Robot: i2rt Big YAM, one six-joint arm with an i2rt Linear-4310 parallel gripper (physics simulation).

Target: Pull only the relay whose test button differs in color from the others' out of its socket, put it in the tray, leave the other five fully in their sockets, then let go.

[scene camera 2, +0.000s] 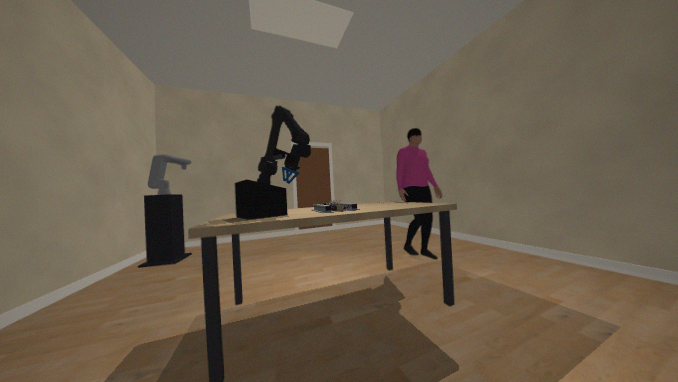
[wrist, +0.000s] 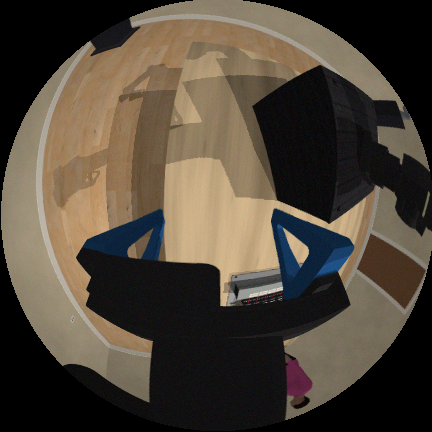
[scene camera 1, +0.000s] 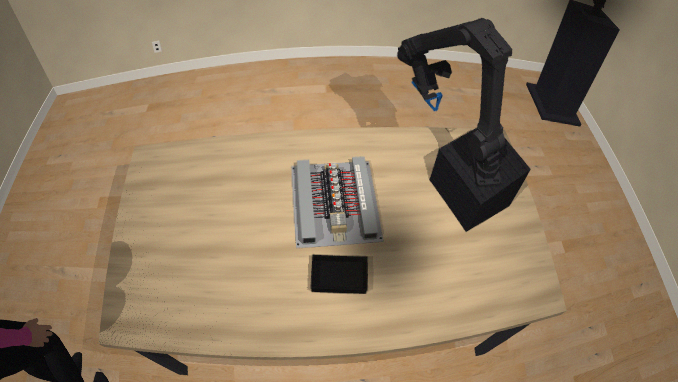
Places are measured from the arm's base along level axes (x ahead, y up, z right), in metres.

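Pixels of known places: gripper, fingertip midpoint: [scene camera 2: 286,182] [wrist: 217,214] [scene camera 1: 430,103]; arm's base, link origin: [scene camera 2: 263,186] [wrist: 368,159] [scene camera 1: 486,170].
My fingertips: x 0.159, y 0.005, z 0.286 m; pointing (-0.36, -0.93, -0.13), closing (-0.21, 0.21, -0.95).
Observation:
For each thing: its top centre in the pictures, then the offset to it from my fingertips. "spot": a spot on its surface instead. Level surfaces: height alone.
- grey panel, top centre: [scene camera 1: 334,200] [wrist: 270,298] [scene camera 2: 334,208] dx +0.322, dy -0.184, dz -0.304 m
- relay with an orange test button, top centre: [scene camera 1: 336,194] dx +0.319, dy -0.125, dz -0.324 m
- beige terminal block, top centre: [scene camera 1: 338,221] dx +0.308, dy -0.147, dz -0.406 m
- black tray, surface spot: [scene camera 1: 339,274] spot: dx +0.299, dy -0.191, dz -0.565 m
- table, surface height: dy -0.194 m
Six relays with pale tops stand in a row in their sockets on the grey panel [scene camera 1: 320,238] [wrist: 237,276]. In the first scene view, the relay with an orange test button [scene camera 1: 335,195] is second from the beige terminal block [scene camera 1: 338,221]; the others' buttons look red. All six appear seated, though small. The black tray [scene camera 1: 339,274] lies beside the panel's terminal-block end and looks empty. My gripper [scene camera 1: 426,99] [scene camera 2: 288,181] [wrist: 217,214] is open and empty, high above and away from the panel, beyond the table's far edge in the first scene view. In the wrist view its right finger and body hide much of the panel.
Two raised grey ducts [scene camera 1: 306,200] [scene camera 1: 365,200] flank the relays, with red and black wires between. My arm's black base block [scene camera 1: 472,192] [scene camera 2: 261,200] [wrist: 305,145] stands on the table [scene camera 1: 200,225]. A person in a pink top [scene camera 2: 414,167] stands beyond the table.

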